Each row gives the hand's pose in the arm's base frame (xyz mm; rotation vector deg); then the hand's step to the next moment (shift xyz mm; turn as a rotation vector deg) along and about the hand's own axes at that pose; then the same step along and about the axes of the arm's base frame.
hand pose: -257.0 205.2 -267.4 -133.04 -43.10 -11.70
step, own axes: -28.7 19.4 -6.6 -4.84 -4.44 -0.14
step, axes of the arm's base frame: -12.2 -29.2 -15.5 -6.49 0.35 0.97
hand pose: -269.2 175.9 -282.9 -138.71 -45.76 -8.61
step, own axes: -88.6 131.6 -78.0 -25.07 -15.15 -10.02
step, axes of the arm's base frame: 9.2 -174.8 -24.8 -28.43 -8.51 8.82
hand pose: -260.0 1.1 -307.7 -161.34 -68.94 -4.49
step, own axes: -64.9 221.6 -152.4 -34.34 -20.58 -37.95
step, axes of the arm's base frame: 112.9 -213.3 135.2 -39.21 -14.01 36.18
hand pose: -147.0 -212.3 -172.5 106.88 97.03 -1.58
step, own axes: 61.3 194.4 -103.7 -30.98 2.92 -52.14
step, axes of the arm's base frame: 148.6 102.2 140.6 -22.60 -4.54 56.17
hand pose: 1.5 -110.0 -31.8 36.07 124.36 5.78
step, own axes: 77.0 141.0 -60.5 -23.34 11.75 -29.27
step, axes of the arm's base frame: -28.5 167.7 23.1 -5.57 3.44 38.69
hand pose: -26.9 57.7 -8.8 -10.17 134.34 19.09
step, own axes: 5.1 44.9 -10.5 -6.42 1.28 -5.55
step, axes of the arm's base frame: -20.7 39.8 12.0 0.57 -0.20 8.56
